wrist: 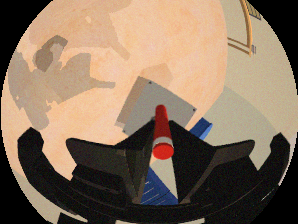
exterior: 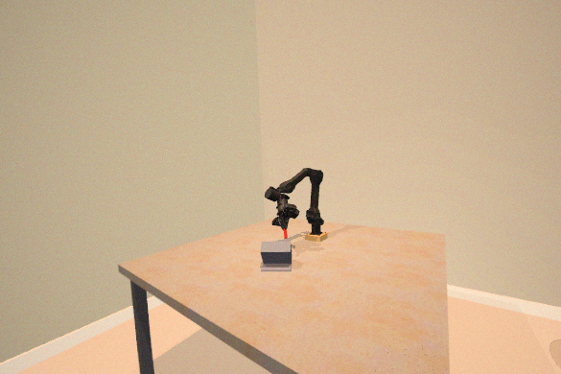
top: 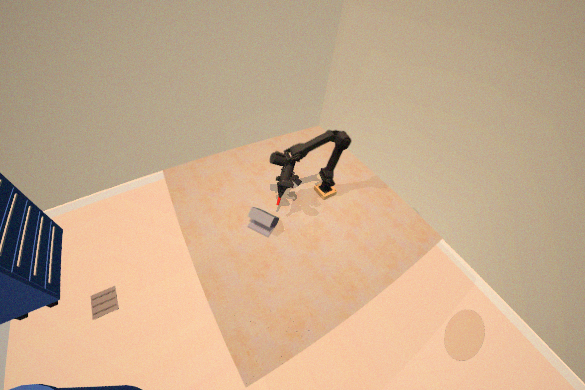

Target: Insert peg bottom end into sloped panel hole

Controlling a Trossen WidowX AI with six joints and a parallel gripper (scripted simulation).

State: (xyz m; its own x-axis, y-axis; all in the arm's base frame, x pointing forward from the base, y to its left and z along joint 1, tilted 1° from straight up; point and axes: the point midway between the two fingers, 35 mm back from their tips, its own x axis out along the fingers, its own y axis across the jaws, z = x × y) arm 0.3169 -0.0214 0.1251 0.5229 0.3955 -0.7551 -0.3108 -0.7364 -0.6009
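The grey sloped panel lies 100 mm ahead of my gripper tip, 20 mm to the left of it and 80 mm below it. From my gripper tip the other things lie so: red peg (10 mm behind, 10 mm to the right, 10 mm above).
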